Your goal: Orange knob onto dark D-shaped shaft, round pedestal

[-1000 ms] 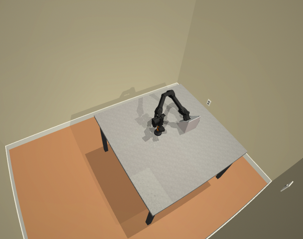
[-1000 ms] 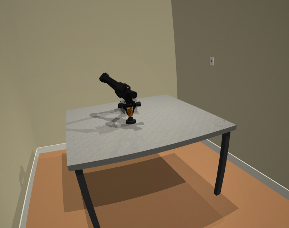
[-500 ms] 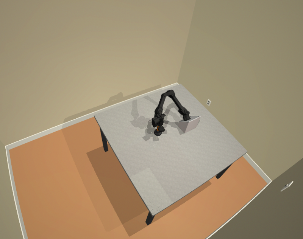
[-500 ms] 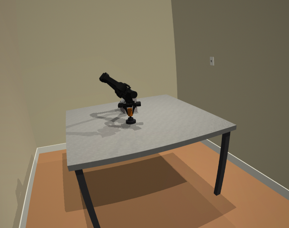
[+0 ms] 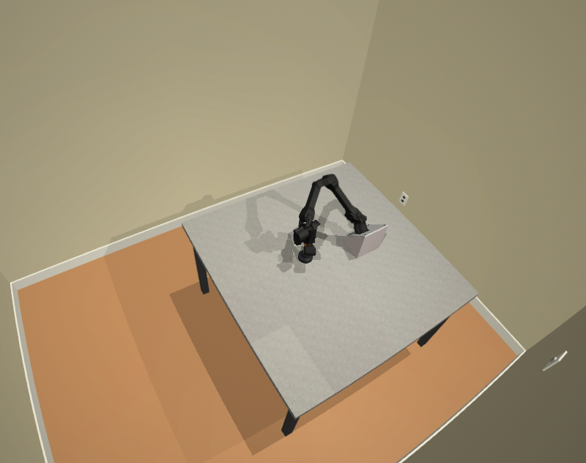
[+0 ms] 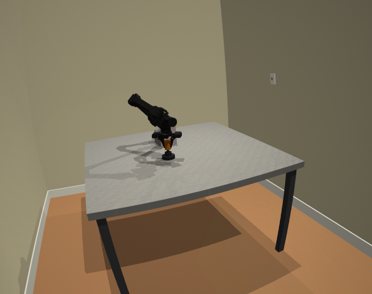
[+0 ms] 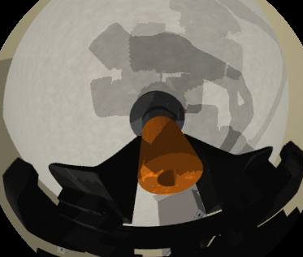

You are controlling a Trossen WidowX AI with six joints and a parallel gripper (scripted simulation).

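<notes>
The orange knob is 2 cm above my gripper tip. Also, from my gripper tip: dark round pedestal: 4 cm below.
</notes>
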